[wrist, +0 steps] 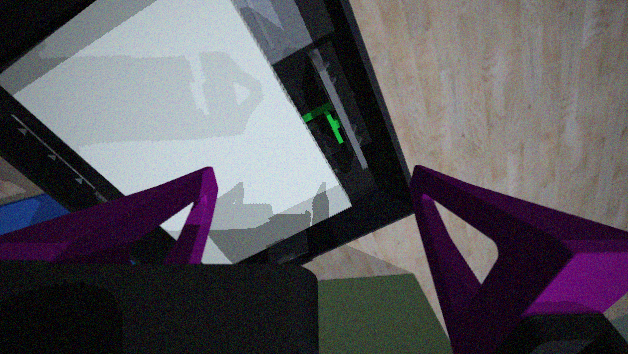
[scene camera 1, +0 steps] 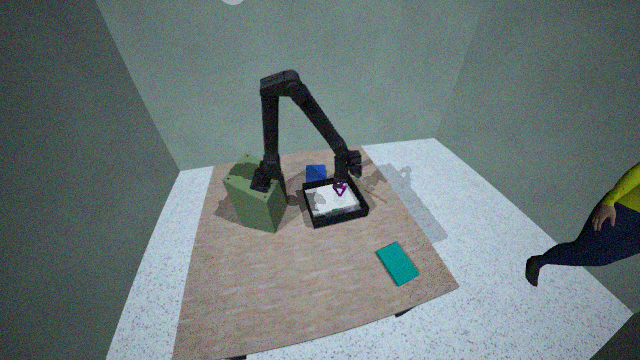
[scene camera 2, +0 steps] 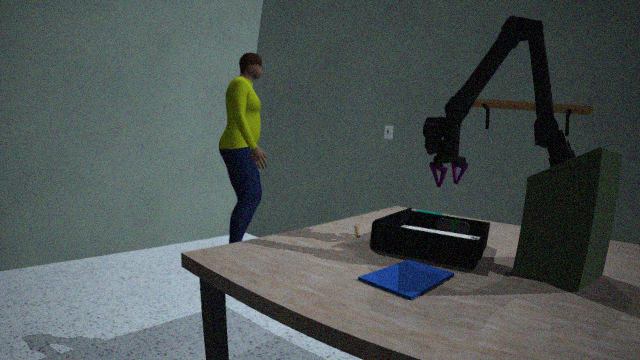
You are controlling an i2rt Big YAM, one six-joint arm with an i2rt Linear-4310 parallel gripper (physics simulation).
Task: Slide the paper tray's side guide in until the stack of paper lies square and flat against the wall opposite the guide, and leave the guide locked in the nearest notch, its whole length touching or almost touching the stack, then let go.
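Where they show: gripper, fingertip midpoint: [wrist: 313,177] [scene camera 1: 340,190] [scene camera 2: 447,185]; arm's base, origin of the base link: [scene camera 1: 260,181] [scene camera 2: 565,170].
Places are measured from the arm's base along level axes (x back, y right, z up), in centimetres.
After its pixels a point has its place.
Observation:
The black paper tray [scene camera 1: 341,219] {z -26.6, x -41.5, y 5.3 cm} [scene camera 2: 425,248] {z -26.1, x -34.2, y -23.9 cm} [wrist: 382,145] {z -26.9, x -32.0, y 7.0 cm} stands on the table. The white paper stack [scene camera 1: 327,199] {z -25.4, x -34.7, y -9.6 cm} [scene camera 2: 440,232] {z -25.4, x -39.4, y -4.5 cm} [wrist: 280,160] {z -25.4, x -34.3, y -4.8 cm} lies in it, looking flat; in the wrist view its left edge appears to run along the wall with small arrow marks. The side guide's green part [scene camera 1: 335,210] {z -21.7, x -38.0, y 2.3 cm} [wrist: 336,127] {z -21.5, x -37.8, y 1.6 cm} is at the stack's opposite edge, beside a grey notched rail [wrist: 345,115] {z -21.8, x -38.6, y 2.6 cm}, and reaches that edge. The guide's upright plate is hard to make out, as is its notch. My gripper [scene camera 1: 340,194] {z -9.7, x -40.5, y -1.3 cm} [scene camera 2: 447,184] {z -9.7, x -40.5, y -1.3 cm} [wrist: 313,177] {z -9.7, x -40.5, y -1.3 cm} is open and empty, high above the tray, touching nothing.
A green block [scene camera 1: 255,205] {z -7.3, x 2.6, y 9.1 cm} [scene camera 2: 562,225] {z -14.0, x 2.4, y -14.9 cm} [wrist: 375,310] {z -23.2, x -6.2, y 1.9 cm} stands at the arm's base. A blue panel [scene camera 1: 316,172] {z -28.9, x -29.4, y -40.5 cm} [scene camera 2: 407,279] {z -28.9, x -27.9, y -42.2 cm} [wrist: 35,212] {z -28.9, x -34.6, y -36.5 cm} lies beside the tray. A teal panel [scene camera 1: 397,263] {z -27.9, x -66.1, y 33.7 cm}, a thin stick [scene camera 1: 376,195] {z -28.8, x -68.3, y -14.2 cm} [scene camera 2: 357,231] {z -29.0, x -66.3, y -16.6 cm} and a person [scene camera 1: 610,225] [scene camera 2: 242,115] also show.

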